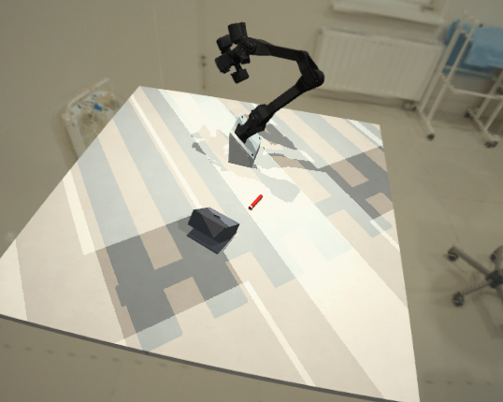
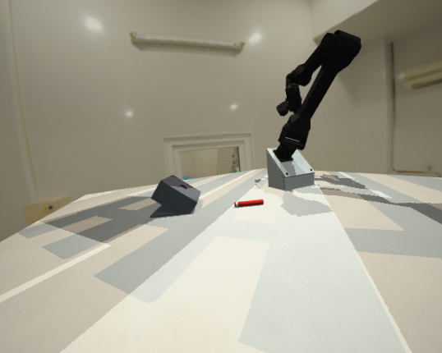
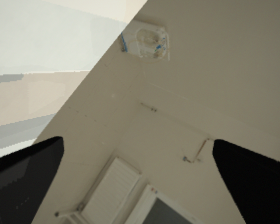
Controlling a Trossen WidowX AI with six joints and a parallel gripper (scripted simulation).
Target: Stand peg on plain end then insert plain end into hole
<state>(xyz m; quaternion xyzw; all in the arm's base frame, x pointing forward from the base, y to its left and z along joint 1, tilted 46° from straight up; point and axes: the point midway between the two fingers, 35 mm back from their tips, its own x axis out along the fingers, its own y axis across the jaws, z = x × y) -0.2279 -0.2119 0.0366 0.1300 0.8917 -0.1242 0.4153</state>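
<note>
Right now the red peg is 50 cm ahead of my gripper tip, 28 cm below it and 25 cm to the left of it. Also, from my gripper tip: dark sloped panel (66 cm ahead, 25 cm below, 15 cm to the left).
</note>
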